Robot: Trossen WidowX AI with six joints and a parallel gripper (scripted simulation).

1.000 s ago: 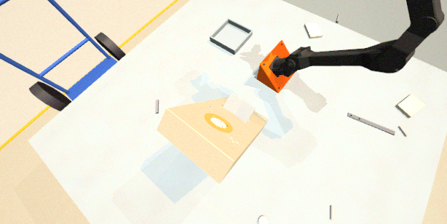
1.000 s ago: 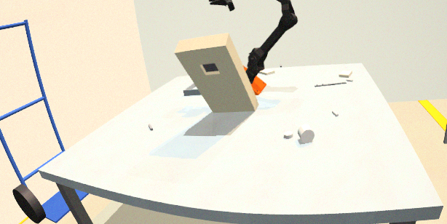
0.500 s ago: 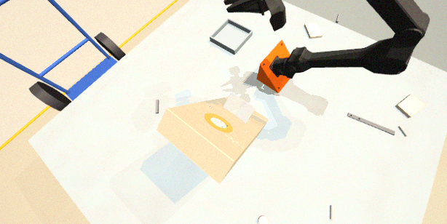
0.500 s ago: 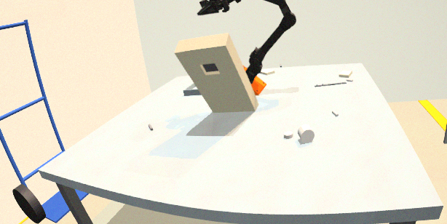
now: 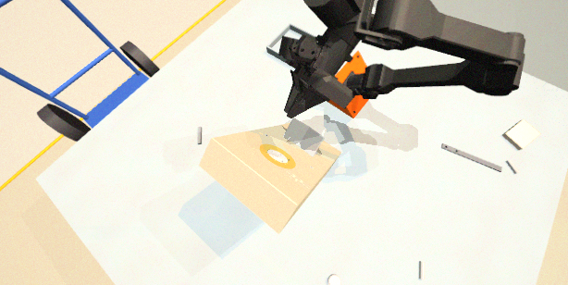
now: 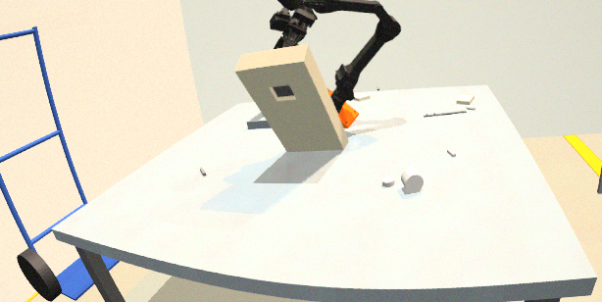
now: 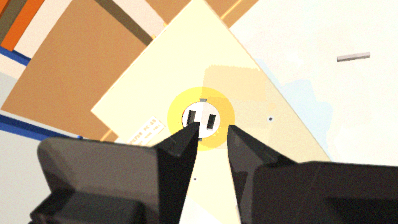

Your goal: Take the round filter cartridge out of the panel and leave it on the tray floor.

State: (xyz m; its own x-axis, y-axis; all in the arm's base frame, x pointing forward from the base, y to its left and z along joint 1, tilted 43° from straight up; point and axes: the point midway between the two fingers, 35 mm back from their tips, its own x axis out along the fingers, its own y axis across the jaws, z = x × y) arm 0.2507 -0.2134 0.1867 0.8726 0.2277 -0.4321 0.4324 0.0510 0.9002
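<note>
The white round filter cartridge is 8 cm ahead of my gripper tip, 7 cm below it and 2 cm to the left of it. The rest, counted from my gripper tip: grey tray (38 cm behind, 30 cm below, 25 cm to the right); then tan service panel (14 cm below, 3 cm ahead, 2 cm to the left).
</note>
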